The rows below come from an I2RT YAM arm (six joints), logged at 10 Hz.
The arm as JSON. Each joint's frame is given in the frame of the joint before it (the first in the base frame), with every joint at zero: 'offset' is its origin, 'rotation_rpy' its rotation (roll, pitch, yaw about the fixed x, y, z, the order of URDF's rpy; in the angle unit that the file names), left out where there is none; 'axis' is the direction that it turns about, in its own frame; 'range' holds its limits. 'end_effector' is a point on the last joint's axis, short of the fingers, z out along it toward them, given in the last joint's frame.
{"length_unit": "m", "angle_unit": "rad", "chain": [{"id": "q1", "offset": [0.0, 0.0, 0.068], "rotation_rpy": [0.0, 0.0, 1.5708], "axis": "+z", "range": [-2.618, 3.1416]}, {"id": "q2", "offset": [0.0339, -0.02, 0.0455], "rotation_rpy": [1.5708, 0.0, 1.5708], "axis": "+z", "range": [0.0, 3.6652]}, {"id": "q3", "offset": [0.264, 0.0, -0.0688], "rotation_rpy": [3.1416, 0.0, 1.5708], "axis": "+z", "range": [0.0, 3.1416]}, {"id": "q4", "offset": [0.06, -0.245, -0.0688], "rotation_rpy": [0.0, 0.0, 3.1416], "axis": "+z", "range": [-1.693, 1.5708]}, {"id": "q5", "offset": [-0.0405, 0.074, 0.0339], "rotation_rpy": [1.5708, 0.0, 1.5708], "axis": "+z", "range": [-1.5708, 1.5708]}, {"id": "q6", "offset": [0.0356, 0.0, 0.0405], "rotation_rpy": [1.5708, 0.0, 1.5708], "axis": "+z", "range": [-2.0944, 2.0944]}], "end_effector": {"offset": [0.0, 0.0, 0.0], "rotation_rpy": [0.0, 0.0, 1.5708]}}
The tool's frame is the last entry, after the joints.
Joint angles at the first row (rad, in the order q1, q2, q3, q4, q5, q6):
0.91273, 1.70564, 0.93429, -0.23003, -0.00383, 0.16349
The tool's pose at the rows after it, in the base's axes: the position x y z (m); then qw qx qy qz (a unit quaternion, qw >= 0):
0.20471 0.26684 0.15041 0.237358 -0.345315 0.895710 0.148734
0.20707 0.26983 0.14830 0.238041 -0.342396 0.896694 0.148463
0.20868 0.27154 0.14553 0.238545 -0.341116 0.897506 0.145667
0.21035 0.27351 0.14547 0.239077 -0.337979 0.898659 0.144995
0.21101 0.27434 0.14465 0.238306 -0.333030 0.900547 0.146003
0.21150 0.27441 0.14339 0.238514 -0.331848 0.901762 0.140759
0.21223 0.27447 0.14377 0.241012 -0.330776 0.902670 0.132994
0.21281 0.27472 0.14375 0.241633 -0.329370 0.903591 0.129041
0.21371 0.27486 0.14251 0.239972 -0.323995 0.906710 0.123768
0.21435 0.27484 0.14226 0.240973 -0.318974 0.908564 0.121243
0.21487 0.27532 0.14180 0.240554 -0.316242 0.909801 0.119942
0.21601 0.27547 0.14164 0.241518 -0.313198 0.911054 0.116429
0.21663 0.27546 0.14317 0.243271 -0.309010 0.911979 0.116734
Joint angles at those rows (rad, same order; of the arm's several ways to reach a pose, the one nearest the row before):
0.91570, 1.73064, 0.94290, -0.21528, -0.00646, 0.18166
0.91587, 1.74822, 0.95403, -0.20790, -0.00352, 0.18738
0.91579, 1.76267, 0.95940, -0.20098, 0.00235, 0.18868
0.91579, 1.77162, 0.97017, -0.20261, 0.00585, 0.19463
0.91579, 1.77707, 0.97322, -0.20049, 0.00639, 0.20551
0.91578, 1.78205, 0.97504, -0.20276, 0.01598, 0.20594
0.91586, 1.78374, 0.98002, -0.21016, 0.03194, 0.20423
0.91578, 1.78633, 0.98404, -0.21484, 0.03988, 0.20536
0.91498, 1.79303, 0.98905, -0.22205, 0.04966, 0.21472
0.91427, 1.79514, 0.99082, -0.22293, 0.05731, 0.22302
0.91426, 1.79897, 0.99416, -0.22475, 0.06059, 0.22838
0.91272, 1.80260, 0.99858, -0.22779, 0.06825, 0.23162
0.91161, 1.79999, 1.00152, -0.23010, 0.07130, 0.23839

